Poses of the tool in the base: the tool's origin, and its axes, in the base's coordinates. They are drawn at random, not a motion.
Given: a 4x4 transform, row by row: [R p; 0 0 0 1], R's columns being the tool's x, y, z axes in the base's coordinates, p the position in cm. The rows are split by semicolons.
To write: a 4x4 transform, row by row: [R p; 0 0 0 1], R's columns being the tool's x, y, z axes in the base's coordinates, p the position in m. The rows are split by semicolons. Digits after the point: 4 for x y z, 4 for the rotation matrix.
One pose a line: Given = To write
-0.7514 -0.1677 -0.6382 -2.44; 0.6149 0.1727 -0.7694 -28.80; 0.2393 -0.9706 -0.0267 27.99; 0 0 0 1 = -0.7514 -0.1677 -0.6382 -0.0244; 0.6149 0.1727 -0.7694 -0.2880; 0.2393 -0.9706 -0.0267 0.2799; 0 0 0 1
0.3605 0.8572 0.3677 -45.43; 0.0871 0.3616 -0.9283 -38.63; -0.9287 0.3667 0.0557 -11.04; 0 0 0 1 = 0.3605 0.8572 0.3677 -0.4543; 0.0871 0.3616 -0.9283 -0.3863; -0.9287 0.3667 0.0557 -0.1104; 0 0 0 1
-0.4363 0.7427 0.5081 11.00; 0.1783 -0.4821 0.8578 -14.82; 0.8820 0.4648 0.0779 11.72; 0 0 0 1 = -0.4363 0.7427 0.5081 0.1100; 0.1783 -0.4821 0.8578 -0.1482; 0.8820 0.4648 0.0779 0.1172; 0 0 0 1
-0.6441 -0.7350 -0.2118 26.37; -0.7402 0.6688 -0.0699 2.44; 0.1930 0.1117 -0.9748 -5.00; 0 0 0 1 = -0.6441 -0.7350 -0.2118 0.2637; -0.7402 0.6688 -0.0699 0.0244; 0.1930 0.1117 -0.9748 -0.0500; 0 0 0 1
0.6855 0.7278 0.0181 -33.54; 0.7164 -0.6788 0.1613 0.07; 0.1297 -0.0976 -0.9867 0.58; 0 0 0 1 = 0.6855 0.7278 0.0181 -0.3354; 0.7164 -0.6788 0.1613 0.0007; 0.1297 -0.0976 -0.9867 0.0058; 0 0 0 1
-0.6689 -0.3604 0.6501 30.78; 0.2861 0.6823 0.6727 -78.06; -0.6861 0.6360 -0.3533 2.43; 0 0 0 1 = -0.6689 -0.3604 0.6501 0.3078; 0.2861 0.6823 0.6727 -0.7806; -0.6861 0.6360 -0.3533 0.0243; 0 0 0 1
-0.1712 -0.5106 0.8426 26.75; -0.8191 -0.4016 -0.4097 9.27; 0.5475 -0.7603 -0.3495 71.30; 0 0 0 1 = -0.1712 -0.5106 0.8426 0.2675; -0.8191 -0.4016 -0.4097 0.0927; 0.5475 -0.7603 -0.3495 0.7130; 0 0 0 1
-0.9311 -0.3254 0.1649 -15.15; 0.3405 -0.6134 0.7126 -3.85; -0.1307 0.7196 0.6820 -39.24; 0 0 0 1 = -0.9311 -0.3254 0.1649 -0.1515; 0.3405 -0.6134 0.7126 -0.0385; -0.1307 0.7196 0.6820 -0.3924; 0 0 0 1
